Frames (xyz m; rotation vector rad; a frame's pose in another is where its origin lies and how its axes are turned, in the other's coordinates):
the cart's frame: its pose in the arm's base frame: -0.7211 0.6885 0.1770 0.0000 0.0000 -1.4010
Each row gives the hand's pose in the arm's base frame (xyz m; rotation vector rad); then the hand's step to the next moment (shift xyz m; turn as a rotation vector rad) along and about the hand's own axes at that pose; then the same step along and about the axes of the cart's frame.
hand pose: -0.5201 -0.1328 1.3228 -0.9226 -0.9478 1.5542
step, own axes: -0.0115 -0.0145 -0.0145 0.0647 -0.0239 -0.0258
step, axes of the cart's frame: 0.0110 0.0189 0.0086 -0.0651 0.0339 0.0063
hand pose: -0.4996 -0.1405 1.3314 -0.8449 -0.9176 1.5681
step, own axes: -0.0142 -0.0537 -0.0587 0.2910 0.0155 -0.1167
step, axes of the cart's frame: 0.0132 0.0766 0.0222 -0.2869 0.0977 -0.0817
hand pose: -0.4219 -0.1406 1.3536 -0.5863 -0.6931 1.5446
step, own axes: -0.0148 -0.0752 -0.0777 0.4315 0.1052 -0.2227
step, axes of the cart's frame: 0.0235 0.1066 0.0007 -0.4303 0.1247 -0.2149
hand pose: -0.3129 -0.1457 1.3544 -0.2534 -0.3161 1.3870
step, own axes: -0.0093 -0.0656 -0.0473 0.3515 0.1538 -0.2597
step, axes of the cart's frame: 0.0323 0.0717 -0.0212 -0.3682 0.0701 -0.2723
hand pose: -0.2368 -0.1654 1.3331 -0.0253 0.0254 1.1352
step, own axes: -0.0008 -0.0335 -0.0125 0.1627 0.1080 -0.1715
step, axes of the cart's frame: 0.0201 0.0269 -0.0122 -0.1898 0.0015 -0.1776
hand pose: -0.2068 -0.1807 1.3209 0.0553 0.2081 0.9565
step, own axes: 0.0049 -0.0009 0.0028 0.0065 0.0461 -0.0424
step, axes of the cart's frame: -0.0029 0.0046 0.0019 -0.0366 -0.0363 -0.0361
